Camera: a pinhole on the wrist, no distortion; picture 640 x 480 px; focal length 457.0 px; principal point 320.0 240.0 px. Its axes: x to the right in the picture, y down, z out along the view. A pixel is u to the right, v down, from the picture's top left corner.
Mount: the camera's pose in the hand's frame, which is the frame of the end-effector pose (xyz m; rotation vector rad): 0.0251 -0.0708 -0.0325 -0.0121 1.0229 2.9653
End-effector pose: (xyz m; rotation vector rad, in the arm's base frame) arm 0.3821 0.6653 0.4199 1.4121 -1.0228 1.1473
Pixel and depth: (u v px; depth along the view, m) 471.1 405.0 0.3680
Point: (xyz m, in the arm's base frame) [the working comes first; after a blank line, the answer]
In the camera's frame: 0.1217 0.1329 0.3680

0.3566 0.3251 0.3174
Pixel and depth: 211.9 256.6 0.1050
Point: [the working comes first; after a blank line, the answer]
In the camera's frame: -0.0248 0.0038 0.1050

0.4072 0.6134 0.4644
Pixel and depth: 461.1 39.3 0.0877
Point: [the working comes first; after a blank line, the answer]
In the camera's frame: 0.0271 -0.0385 0.0877

0.3700 0.6511 0.4197
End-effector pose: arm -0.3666 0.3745 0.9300 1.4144 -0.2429 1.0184
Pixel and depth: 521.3 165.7 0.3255
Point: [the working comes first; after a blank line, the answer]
In the camera's frame: 0.1434 -0.0529 0.3255

-0.4772 0.1259 1.0068
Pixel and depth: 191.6 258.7 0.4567
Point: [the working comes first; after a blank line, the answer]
In the camera's frame: -0.1283 0.0187 0.4567

-0.2747 0.1075 1.2410
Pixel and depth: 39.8 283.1 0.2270
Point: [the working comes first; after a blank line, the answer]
In the camera's frame: -0.1392 0.0214 0.2270

-0.2417 0.2949 1.1119
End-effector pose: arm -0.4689 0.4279 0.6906 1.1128 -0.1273 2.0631
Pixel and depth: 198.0 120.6 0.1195
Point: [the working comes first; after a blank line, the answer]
In the camera's frame: -0.0319 -0.0312 0.1195

-0.4767 0.4239 0.7660
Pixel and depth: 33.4 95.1 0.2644
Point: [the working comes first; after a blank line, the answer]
In the camera's frame: -0.1658 -0.0838 0.2644

-0.5513 0.3762 0.9500
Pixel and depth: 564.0 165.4 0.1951
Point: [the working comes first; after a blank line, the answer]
In the camera's frame: 0.1042 -0.0318 0.1951

-0.4262 0.2871 0.7117
